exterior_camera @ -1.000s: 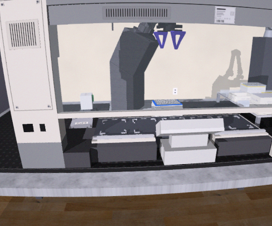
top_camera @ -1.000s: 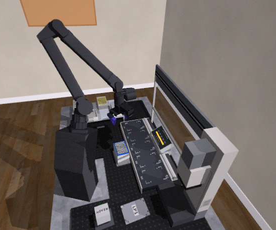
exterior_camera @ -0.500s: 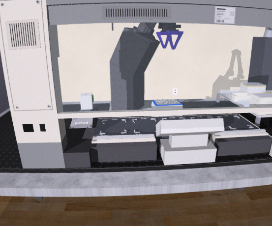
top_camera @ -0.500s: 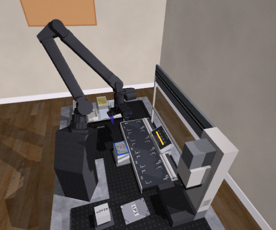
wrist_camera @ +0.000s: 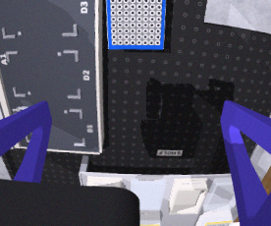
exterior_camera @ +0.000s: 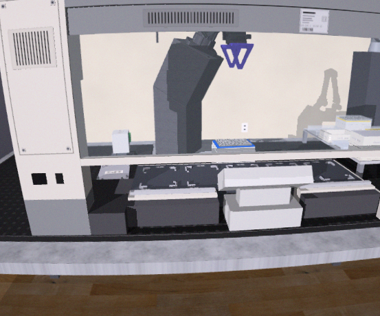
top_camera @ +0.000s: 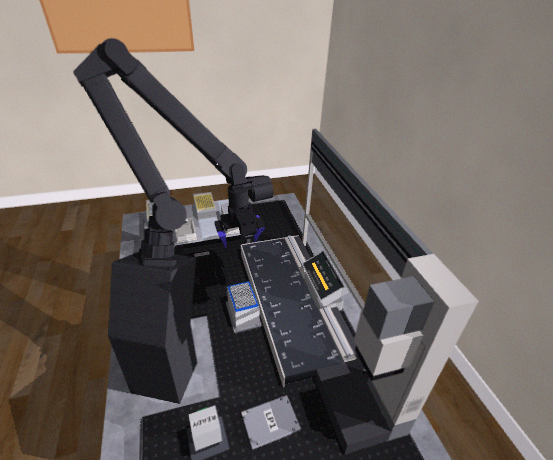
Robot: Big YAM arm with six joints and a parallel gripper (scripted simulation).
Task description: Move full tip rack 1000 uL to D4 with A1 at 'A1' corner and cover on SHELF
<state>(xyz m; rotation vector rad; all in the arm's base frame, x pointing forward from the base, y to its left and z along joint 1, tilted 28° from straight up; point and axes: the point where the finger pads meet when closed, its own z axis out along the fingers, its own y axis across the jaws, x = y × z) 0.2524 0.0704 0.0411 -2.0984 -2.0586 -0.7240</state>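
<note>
The tip rack lies 10 mm ahead of my hand, 10 mm to the right of it and 270 mm below it. The rest, counted from my hand: shelf label: 100 mm behind, 380 mm to the left, 350 mm below; then ready block: 190 mm behind, 360 mm to the right, 270 mm below; then regrip nest RG: 350 mm below.
</note>
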